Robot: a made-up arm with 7 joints. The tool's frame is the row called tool.
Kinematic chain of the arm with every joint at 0, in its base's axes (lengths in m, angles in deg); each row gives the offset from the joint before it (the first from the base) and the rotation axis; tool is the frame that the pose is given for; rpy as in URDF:
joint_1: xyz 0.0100 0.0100 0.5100 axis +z
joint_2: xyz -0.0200 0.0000 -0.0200 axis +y
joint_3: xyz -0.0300 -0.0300 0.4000 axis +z
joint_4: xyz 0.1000 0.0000 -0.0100 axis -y
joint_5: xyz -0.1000 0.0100 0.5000 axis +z
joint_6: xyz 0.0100 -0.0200 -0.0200 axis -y
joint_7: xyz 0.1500 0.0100 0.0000 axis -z
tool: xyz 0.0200 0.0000 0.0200 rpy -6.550 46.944 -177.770
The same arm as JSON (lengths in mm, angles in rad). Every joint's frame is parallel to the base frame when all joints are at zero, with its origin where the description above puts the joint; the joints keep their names.
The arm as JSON. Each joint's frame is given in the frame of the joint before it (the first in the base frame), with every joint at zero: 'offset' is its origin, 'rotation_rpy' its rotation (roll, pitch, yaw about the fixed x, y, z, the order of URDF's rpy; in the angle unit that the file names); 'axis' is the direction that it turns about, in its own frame. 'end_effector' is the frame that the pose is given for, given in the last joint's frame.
{"length_unit": "mm", "angle_unit": "rad", "chain": [
  {"id": "joint_1", "offset": [10.0, 10.0, 510.0], "rotation_rpy": [0.0, 0.0, 0.0], "axis": "+z"},
  {"id": "joint_2", "offset": [-20.0, 0.0, -20.0], "rotation_rpy": [0.0, 0.0, 0.0], "axis": "+y"},
  {"id": "joint_3", "offset": [-30.0, -30.0, 400.0], "rotation_rpy": [0.0, 0.0, 0.0], "axis": "+z"},
  {"id": "joint_4", "offset": [100.0, 0.0, -10.0], "rotation_rpy": [0.0, 0.0, 0.0], "axis": "-y"},
  {"id": "joint_5", "offset": [-100.0, 10.0, 500.0], "rotation_rpy": [0.0, 0.0, 0.0], "axis": "+z"},
  {"id": "joint_6", "offset": [10.0, -20.0, -20.0], "rotation_rpy": [0.0, 0.0, 0.0], "axis": "-y"},
  {"id": "joint_7", "offset": [150.0, 10.0, 0.0], "rotation_rpy": [0.0, 0.0, 0.0], "axis": "-z"}
], "end_effector": {"offset": [20.0, 0.0, 20.0], "rotation_rpy": [-0.1143, 0.8193, -3.1027]}}

